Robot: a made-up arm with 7 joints. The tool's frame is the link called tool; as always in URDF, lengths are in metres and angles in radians. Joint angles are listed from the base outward.
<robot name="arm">
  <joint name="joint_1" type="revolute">
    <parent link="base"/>
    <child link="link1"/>
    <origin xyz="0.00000 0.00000 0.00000"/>
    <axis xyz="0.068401 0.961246 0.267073"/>
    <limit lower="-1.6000" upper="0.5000"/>
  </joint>
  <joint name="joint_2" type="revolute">
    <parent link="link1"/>
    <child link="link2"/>
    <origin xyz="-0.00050 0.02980 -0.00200"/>
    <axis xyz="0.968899 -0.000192 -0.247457"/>
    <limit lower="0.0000" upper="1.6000"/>
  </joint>
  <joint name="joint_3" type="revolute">
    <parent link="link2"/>
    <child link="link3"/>
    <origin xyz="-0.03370 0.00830 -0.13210"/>
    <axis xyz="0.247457 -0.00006 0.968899"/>
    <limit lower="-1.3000" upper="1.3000"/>
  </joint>
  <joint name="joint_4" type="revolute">
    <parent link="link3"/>
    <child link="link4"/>
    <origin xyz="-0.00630 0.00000 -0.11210"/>
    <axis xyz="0.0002 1 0.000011"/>
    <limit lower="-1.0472" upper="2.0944"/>
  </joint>
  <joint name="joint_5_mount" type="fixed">
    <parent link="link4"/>
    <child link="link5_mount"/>
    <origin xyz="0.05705 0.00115 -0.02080"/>
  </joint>
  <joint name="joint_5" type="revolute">
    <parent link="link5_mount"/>
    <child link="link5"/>
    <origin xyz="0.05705 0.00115 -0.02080"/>
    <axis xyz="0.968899 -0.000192 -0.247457"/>
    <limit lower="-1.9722" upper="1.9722"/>
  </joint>
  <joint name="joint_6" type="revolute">
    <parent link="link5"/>
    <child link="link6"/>
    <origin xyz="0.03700 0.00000 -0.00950"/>
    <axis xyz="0.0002 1 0.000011"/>
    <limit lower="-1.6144" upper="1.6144"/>
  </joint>
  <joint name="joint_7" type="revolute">
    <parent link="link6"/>
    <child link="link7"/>
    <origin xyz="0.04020 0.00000 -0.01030"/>
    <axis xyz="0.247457 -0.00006 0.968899"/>
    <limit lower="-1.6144" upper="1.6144"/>
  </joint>
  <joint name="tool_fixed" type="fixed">
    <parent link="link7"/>
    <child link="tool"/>
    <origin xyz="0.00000 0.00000 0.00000" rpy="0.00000 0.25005 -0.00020"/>
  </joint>
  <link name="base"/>
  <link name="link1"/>
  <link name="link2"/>
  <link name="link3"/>
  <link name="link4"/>
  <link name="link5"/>
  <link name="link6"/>
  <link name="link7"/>
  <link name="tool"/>
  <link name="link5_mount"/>
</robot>
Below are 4 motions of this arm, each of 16 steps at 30 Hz.
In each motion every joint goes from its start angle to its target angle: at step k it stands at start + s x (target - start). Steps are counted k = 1, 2, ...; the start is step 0. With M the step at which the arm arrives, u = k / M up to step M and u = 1 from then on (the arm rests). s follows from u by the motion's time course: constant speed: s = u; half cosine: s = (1 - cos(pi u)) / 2; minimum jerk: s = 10 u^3 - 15 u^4 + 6 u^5.
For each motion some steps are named. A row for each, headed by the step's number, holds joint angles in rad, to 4 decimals.
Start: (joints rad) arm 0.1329 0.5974 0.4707 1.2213 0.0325 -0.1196 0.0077
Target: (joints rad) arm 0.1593 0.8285 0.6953 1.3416 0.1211 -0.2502 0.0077
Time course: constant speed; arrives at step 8
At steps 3, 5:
3: 0.1428 0.6841 0.5549 1.2664 0.0657 -0.1686 0.0077
5: 0.1494 0.7418 0.6111 1.2965 0.0879 -0.2012 0.0077

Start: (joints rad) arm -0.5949 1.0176 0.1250 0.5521 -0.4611 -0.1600 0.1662
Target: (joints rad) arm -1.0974 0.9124 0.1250 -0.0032 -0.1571 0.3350 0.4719
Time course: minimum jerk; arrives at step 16
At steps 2, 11, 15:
2: -0.6030 1.0159 0.1250 0.5432 -0.4562 -0.1521 0.1711
11: -1.0069 0.9313 0.1250 0.0968 -0.2118 0.2459 0.4169
15: -1.0963 0.9126 0.1250 -0.0020 -0.1578 0.3339 0.4712

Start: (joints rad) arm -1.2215 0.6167 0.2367 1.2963 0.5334 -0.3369 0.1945
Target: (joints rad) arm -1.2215 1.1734 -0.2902 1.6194 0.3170 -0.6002 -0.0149
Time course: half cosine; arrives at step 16
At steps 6, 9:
6: -1.2215 0.7885 0.0741 1.3960 0.4666 -0.4182 0.1299
9: -1.2215 0.9494 -0.0781 1.4894 0.4041 -0.4942 0.0694

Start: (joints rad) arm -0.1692 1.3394 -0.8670 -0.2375 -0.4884 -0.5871 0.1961
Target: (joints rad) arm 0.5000 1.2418 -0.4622 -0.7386 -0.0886 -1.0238 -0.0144
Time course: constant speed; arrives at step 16
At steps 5, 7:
5: 0.0399 1.3089 -0.7405 -0.3941 -0.3635 -0.7236 0.1303
7: 0.1236 1.2967 -0.6899 -0.4567 -0.3135 -0.7782 0.1040

